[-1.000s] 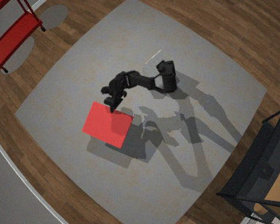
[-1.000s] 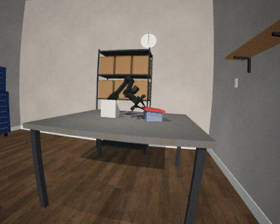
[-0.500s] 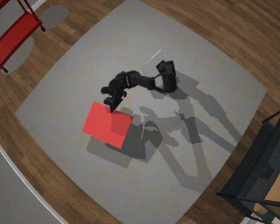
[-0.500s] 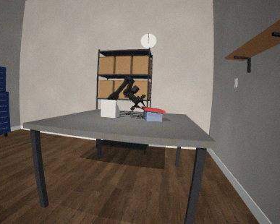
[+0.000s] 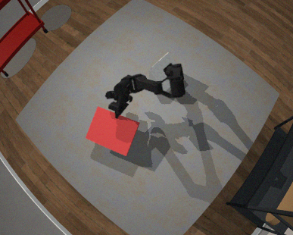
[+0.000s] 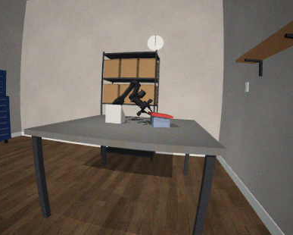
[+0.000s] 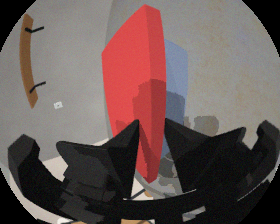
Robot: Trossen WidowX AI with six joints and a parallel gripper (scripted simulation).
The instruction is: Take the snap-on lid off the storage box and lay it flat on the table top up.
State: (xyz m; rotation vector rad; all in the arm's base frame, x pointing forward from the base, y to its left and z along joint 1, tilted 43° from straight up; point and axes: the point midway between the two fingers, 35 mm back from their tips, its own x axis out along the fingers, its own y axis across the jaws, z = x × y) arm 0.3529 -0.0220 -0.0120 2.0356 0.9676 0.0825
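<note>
The red lid is 10 cm ahead of my hand, 4 cm to the left of it and 2 cm below it. Round my hand: storage box 9 cm ahead, 4 cm to the left, 8 cm below.
</note>
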